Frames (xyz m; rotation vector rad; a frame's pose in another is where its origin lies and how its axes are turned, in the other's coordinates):
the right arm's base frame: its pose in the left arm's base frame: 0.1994 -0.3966 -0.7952 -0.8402 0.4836 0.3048
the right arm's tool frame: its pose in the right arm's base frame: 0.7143 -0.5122 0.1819 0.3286 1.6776 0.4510
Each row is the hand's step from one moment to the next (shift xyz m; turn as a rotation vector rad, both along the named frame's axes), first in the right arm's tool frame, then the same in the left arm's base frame.
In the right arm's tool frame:
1: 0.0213 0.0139 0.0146 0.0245 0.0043 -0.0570
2: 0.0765 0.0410 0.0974 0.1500 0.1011 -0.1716
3: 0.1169 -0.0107 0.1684 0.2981 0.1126 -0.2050
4: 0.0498 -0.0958 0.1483 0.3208 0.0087 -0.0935
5: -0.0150 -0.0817 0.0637 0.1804 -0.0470 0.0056
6: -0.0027 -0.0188 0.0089 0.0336 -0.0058 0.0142
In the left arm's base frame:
1: -0.0054 0.0051 -0.0284 -0.0588 -0.0082 0.0185
2: 0.0173 0.0121 -0.1287 -0.2469 0.0265 -0.0222
3: 0.0623 -0.0481 -0.1896 -0.3623 -0.0224 -0.1086
4: 0.1107 -0.1009 -0.1059 -0.2613 -0.1218 -0.1692
5: 0.0805 -0.0664 -0.0087 -0.0880 -0.1136 -0.1189
6: 0.0137 -0.0158 0.0012 -0.0073 -0.0179 -0.0315

